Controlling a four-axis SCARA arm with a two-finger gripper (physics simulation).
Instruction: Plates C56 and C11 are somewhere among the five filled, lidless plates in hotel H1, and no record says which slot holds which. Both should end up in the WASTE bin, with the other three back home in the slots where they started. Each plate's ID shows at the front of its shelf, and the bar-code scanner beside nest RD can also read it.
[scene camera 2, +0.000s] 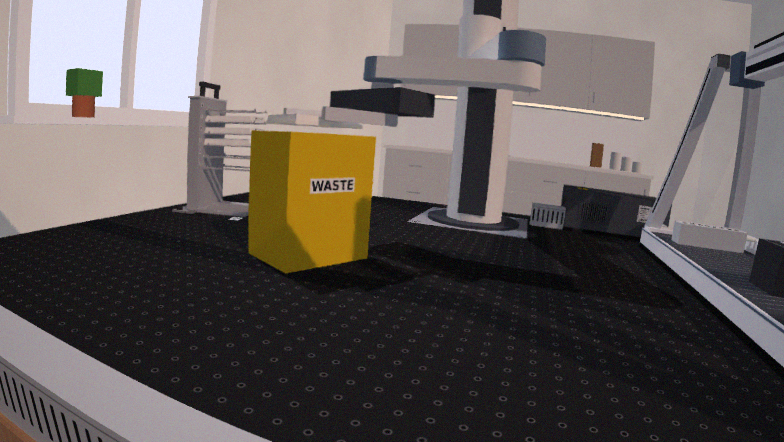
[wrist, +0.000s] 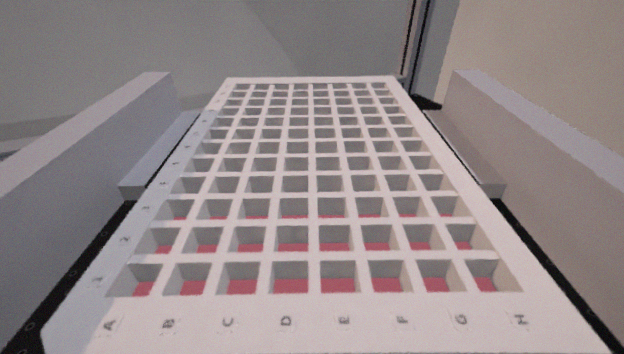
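There is my gripper (scene camera 2: 302, 113), and I can see it. The wrist view shows me that same gripper (wrist: 311, 98) too.
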